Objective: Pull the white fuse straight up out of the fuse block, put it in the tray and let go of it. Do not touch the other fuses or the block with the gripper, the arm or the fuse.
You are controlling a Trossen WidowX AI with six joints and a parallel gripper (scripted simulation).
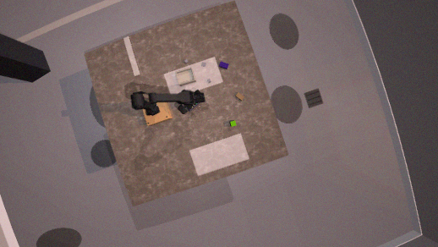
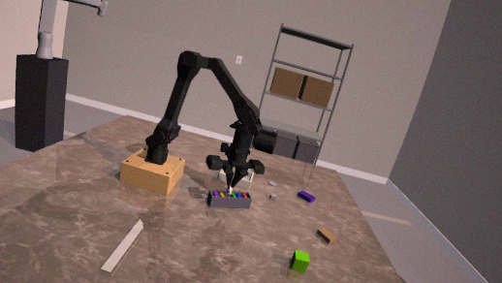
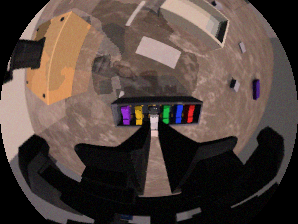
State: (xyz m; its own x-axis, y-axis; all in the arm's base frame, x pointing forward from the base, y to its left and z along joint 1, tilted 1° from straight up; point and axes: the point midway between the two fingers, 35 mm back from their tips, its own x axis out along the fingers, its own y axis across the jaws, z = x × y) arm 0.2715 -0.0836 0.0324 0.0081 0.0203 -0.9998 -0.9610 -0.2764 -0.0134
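Now: gripper tip 4 cm short of the white tray, 22 cm to the right of it and 6 cm above it. From my gripper tip the other things lie so: white fuse (1 cm below).
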